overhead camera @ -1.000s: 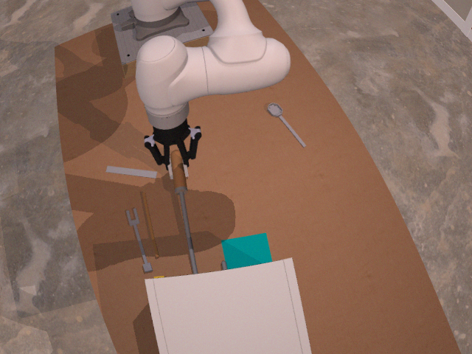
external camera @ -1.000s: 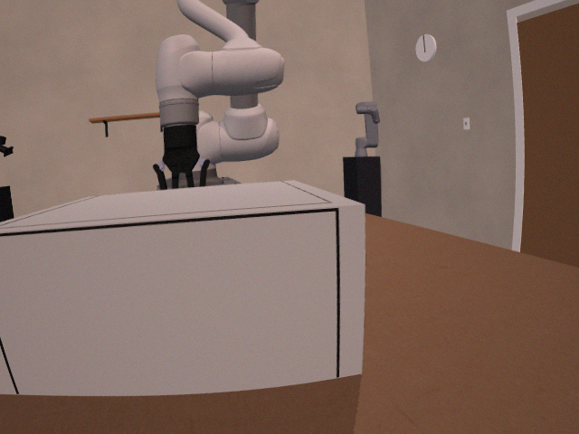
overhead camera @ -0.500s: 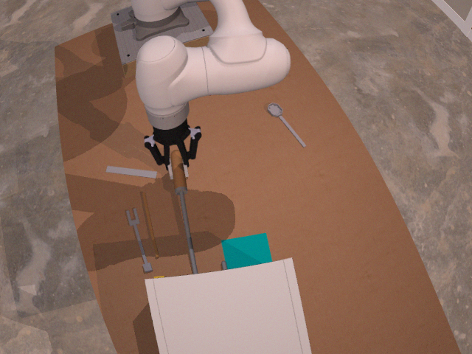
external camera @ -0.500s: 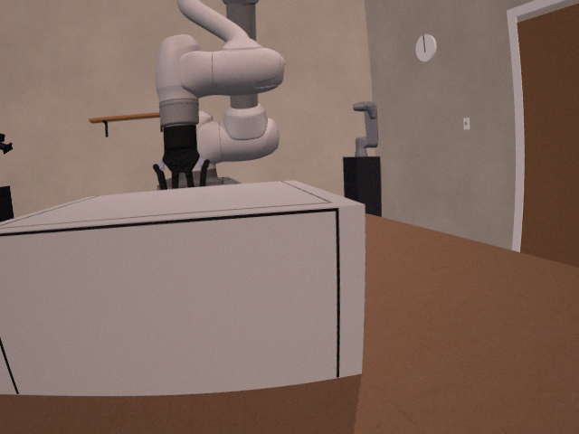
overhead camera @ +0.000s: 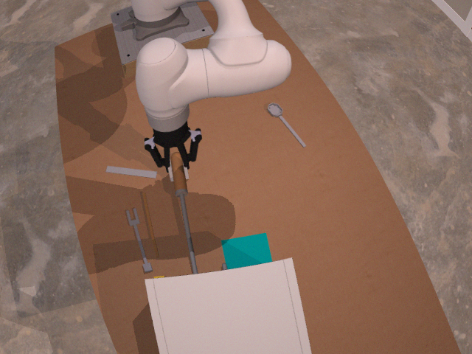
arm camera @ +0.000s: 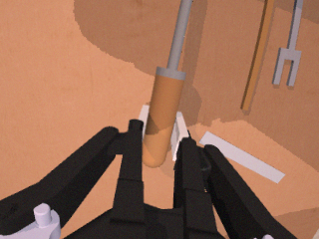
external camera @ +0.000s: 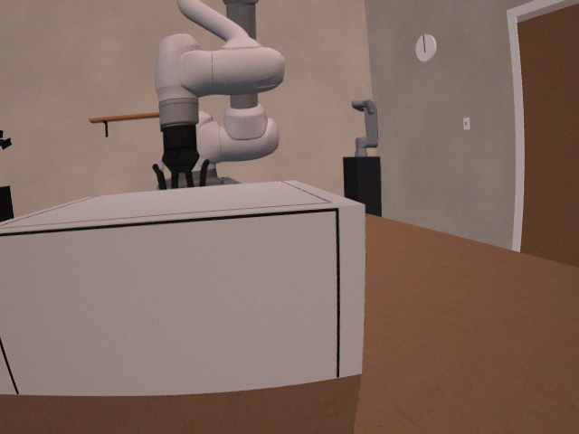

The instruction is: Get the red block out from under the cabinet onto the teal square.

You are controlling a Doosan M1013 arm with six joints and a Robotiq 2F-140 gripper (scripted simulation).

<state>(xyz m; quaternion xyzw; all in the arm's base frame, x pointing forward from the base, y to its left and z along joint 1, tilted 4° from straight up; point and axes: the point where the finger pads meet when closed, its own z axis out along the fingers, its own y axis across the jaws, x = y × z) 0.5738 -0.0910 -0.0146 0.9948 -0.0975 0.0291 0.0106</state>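
The teal square lies 26 cm ahead of my hand, 8 cm to the left of it and 4 cm below it. From my hand the other things lie so: grey flat bar 6 cm behind, 12 cm to the right, 4 cm below; then thin wooden stick 10 cm ahead, 11 cm to the right, 3 cm below; then long hook tool 12 cm ahead, 1 cm to the left, 2 cm below.
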